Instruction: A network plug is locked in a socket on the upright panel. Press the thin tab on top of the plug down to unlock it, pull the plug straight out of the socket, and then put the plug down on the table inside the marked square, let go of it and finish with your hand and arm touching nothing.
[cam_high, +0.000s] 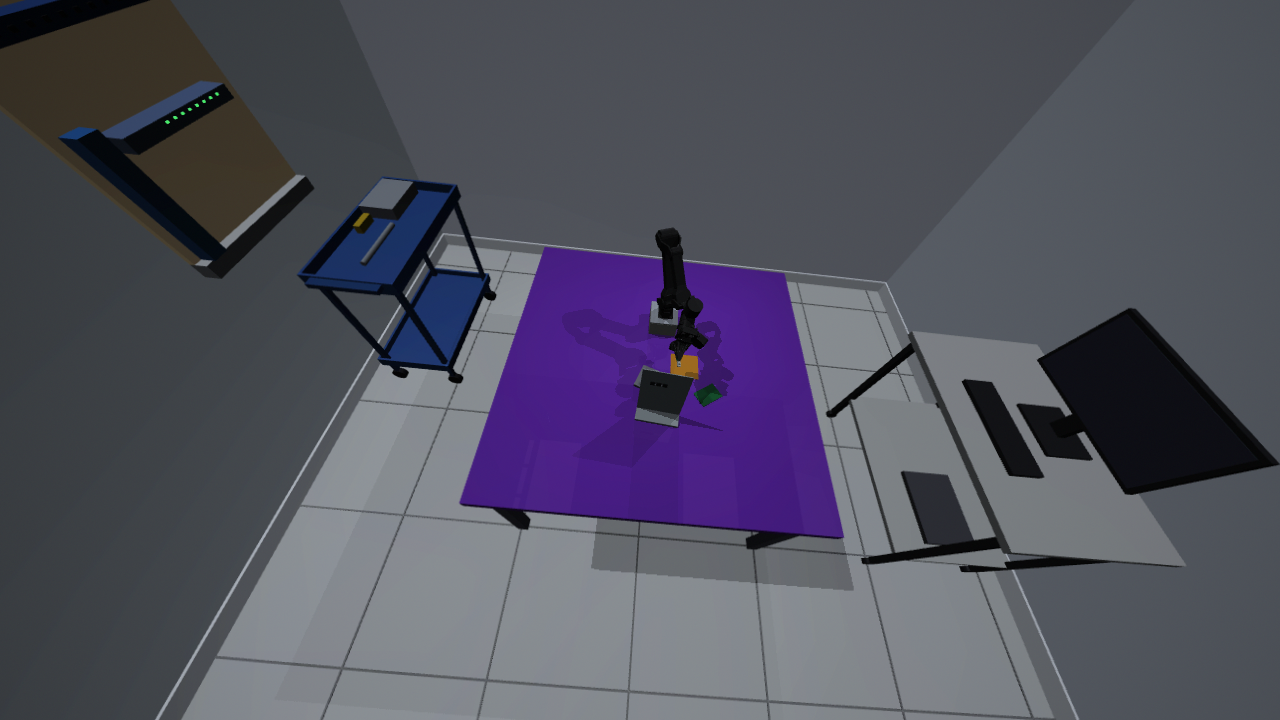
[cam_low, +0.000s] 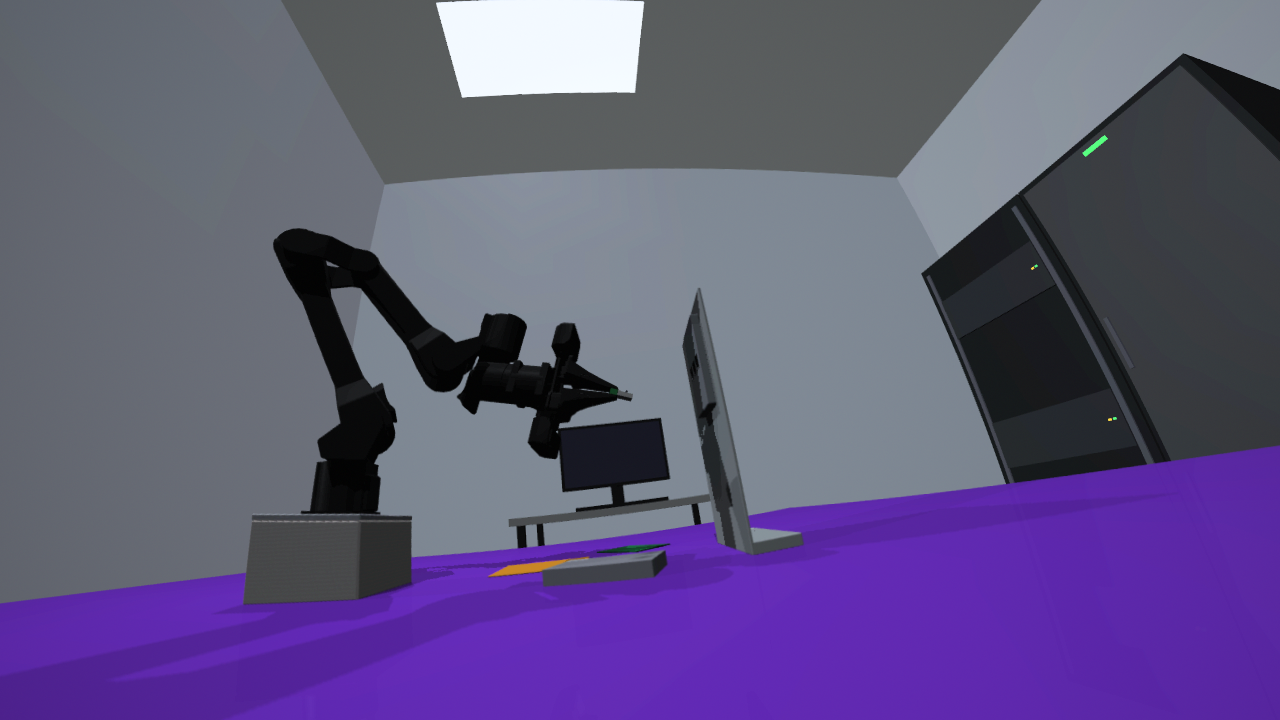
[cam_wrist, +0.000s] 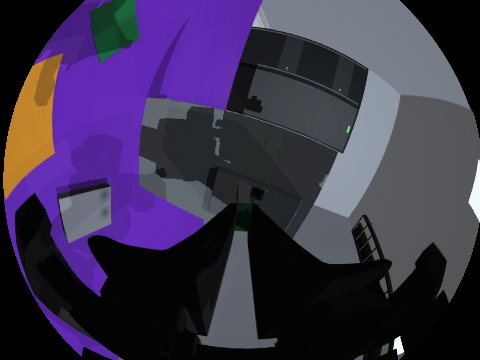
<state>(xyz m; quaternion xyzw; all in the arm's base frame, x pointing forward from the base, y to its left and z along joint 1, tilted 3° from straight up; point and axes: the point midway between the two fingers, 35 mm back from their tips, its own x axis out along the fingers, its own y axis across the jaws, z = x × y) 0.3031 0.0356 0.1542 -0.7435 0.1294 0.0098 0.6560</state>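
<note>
Right now the orange square is 210 mm below my gripper tip, 120 mm behind it and 60 mm to the left of it. Also, from my gripper tip: network plug 10 mm ahead; then flat grey block 210 mm below, 100 mm to the right, 40 mm behind; then grey panel 110 mm ahead, 80 mm below, 60 mm to the right.
</note>
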